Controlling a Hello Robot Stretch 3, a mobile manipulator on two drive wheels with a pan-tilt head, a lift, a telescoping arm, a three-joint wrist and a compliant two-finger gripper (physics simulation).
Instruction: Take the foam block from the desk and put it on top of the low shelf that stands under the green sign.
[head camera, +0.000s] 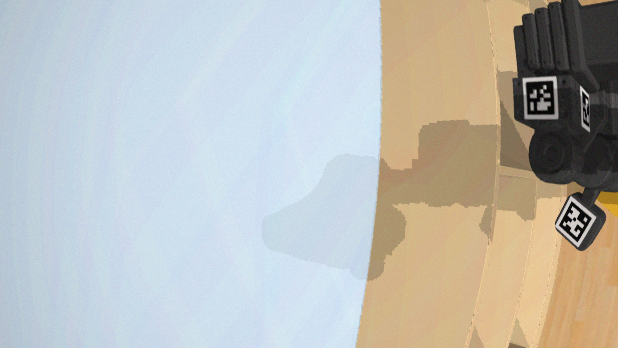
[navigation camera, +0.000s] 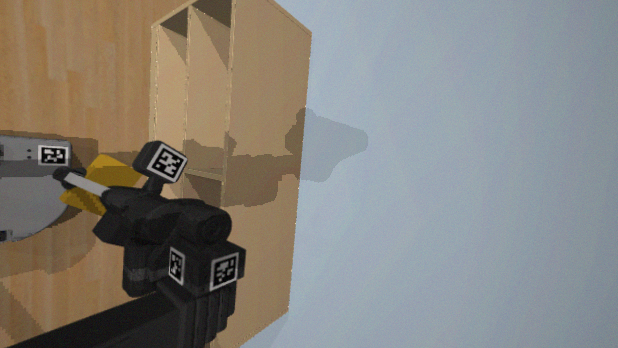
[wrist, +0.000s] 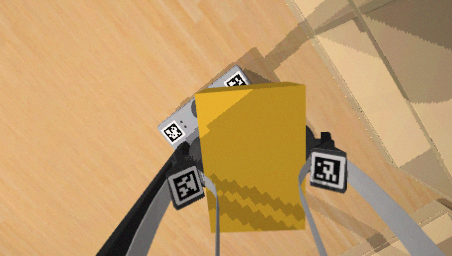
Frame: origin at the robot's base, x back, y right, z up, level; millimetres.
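Seen in the pictures: gripper, fingertip midpoint: (wrist: 249, 146).
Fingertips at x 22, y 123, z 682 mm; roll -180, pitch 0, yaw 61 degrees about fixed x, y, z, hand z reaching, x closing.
Note:
A point is followed by its place in that frame.
The foam block, a yellow box (head camera: 610, 204) {x -20, y 136, z 734 mm} (navigation camera: 117, 171) {x -9, y 138, z 734 mm} (wrist: 252, 150) {x 9, y 131, z 734 mm}, is held between the two fingers of my gripper (navigation camera: 90, 176) {x 22, y 123, z 682 mm} (wrist: 249, 146) {x 22, y 123, z 682 mm}. In the wrist view the block fills the space between the fingertips, with floor and part of my base behind it. The low shelf (head camera: 435, 65) {x 252, y 607, z 610 mm} (navigation camera: 265, 90) {x -285, y 565, z 610 mm} (wrist: 345, 45) {x 116, y 490, z 79 mm} is a light wood unit with open compartments, against the wall. In the navigation view the block is on the open front side of the shelf, apart from its top. The head view has a sliver of the block at the right edge, and the fingertips are hidden there. The green sign and the desk do not show.
A pale blue wall (head camera: 150, 150) {x 8, y 846, z 1157 mm} (navigation camera: 450, 150) {x -127, y 843, z 1154 mm} rises behind the shelf. My grey base (navigation camera: 30, 195) {x 123, y 88, z 160 mm} (wrist: 212, 87) {x -37, y 64, z 157 mm} stands on the wood floor (navigation camera: 75, 75) {x -287, y 198, z 0 mm} (wrist: 100, 60) {x -377, y -237, z 0 mm}. Shadows of my arm and head fall across the shelf top and wall.

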